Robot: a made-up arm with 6 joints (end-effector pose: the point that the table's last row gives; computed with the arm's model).
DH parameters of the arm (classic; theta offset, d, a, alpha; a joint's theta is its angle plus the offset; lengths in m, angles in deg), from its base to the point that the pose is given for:
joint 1: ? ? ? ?
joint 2: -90 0 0.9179 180
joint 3: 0 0 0.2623 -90
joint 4: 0 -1.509 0 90
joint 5: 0 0 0 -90
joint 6: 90 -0.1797 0 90
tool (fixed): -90 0 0 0
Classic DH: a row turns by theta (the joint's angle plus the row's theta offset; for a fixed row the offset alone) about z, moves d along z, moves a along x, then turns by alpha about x.
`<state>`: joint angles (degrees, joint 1 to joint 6).
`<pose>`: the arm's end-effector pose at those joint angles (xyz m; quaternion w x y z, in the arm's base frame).
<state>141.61 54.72 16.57 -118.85 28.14 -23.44</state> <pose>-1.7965 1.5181 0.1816 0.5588 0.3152 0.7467 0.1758</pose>
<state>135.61 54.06 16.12 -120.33 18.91 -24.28</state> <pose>-1.6541 1.6896 0.1975 0.5104 0.3267 0.7837 0.1366</pose>
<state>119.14 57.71 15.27 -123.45 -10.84 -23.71</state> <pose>-1.1752 2.0501 0.0677 0.3617 0.3273 0.8704 0.0662</pose>
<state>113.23 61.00 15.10 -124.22 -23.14 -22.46</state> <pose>-0.9759 2.1257 -0.0397 0.3011 0.3202 0.8967 0.0522</pose>
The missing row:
joint 1: 0 0.5074 0.1535 -90
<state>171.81 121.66 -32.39 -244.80 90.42 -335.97</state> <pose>0.3130 -0.2093 -0.8012 0.7169 0.1026 -0.3539 -0.5918</pose>
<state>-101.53 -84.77 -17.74 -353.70 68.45 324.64</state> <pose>0.1260 0.5258 2.2084 0.4564 -0.6422 -0.6052 -0.1141</pose>
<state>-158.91 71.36 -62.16 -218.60 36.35 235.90</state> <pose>0.0105 -0.0672 -0.5217 0.2502 0.9588 0.0218 -0.1325</pose>
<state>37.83 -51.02 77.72 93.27 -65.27 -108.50</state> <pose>-1.2927 -1.2101 2.1505 0.2963 0.7556 -0.5832 -0.0342</pose>
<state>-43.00 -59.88 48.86 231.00 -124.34 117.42</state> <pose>-0.9668 1.0593 2.1868 0.0575 -0.7758 -0.4034 0.4818</pose>
